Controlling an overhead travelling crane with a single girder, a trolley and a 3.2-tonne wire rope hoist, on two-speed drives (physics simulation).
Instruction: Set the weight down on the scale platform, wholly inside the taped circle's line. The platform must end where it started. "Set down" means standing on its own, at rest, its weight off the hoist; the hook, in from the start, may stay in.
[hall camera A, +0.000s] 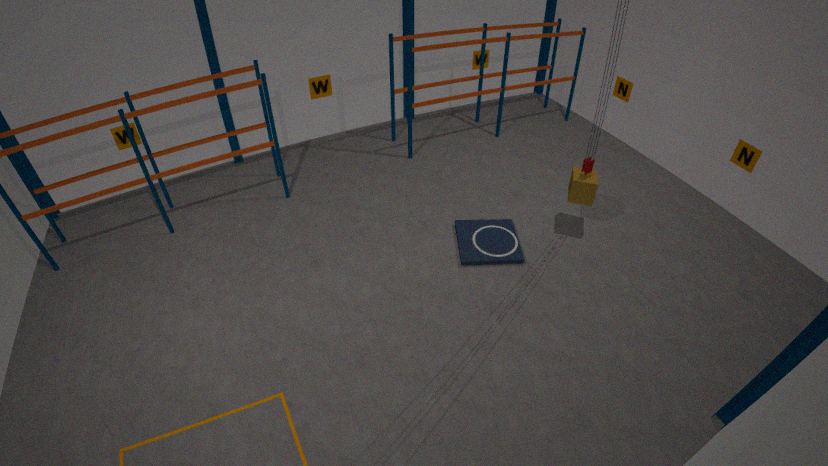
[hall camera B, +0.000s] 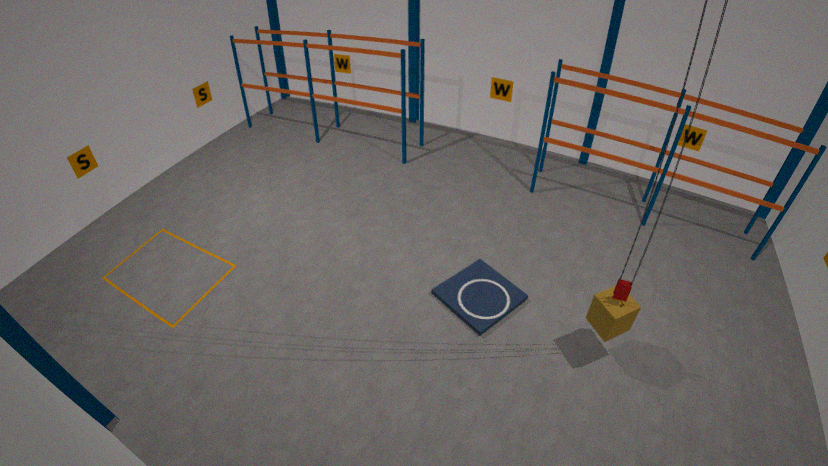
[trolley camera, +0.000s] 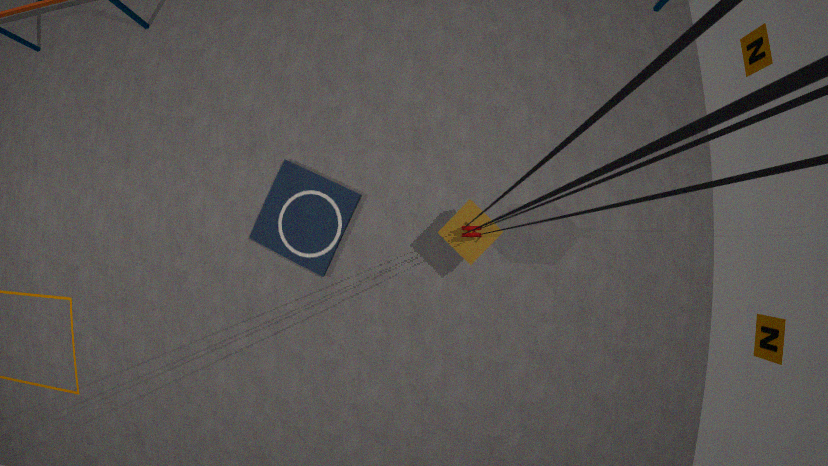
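Observation:
The yellow block weight (hall camera A: 581, 193) (hall camera B: 608, 321) (trolley camera: 470, 253) hangs in the air, its shadow on the floor apart from it. My gripper, the red hook block (hall camera A: 587, 166) (hall camera B: 622, 290) (trolley camera: 471, 231), is at its top and carries it on slanting ropes; the hook itself is too small to make out. The dark blue scale platform (hall camera A: 464, 246) (hall camera B: 479, 268) (trolley camera: 289, 178) lies flat on the floor, with the white taped circle (hall camera A: 495, 226) (hall camera B: 483, 280) (trolley camera: 309, 255) on top. The weight is beside the platform, on the side towards the N wall, not over it.
Blue and orange rack frames (hall camera A: 283, 173) (hall camera B: 403, 133) stand along the W wall. A yellow outlined rectangle (hall camera A: 202, 422) (hall camera B: 133, 251) (trolley camera: 74, 347) is marked on the floor, on the far side of the platform from the weight. The N wall (hall camera A: 689, 109) (trolley camera: 759, 202) rises beyond the weight.

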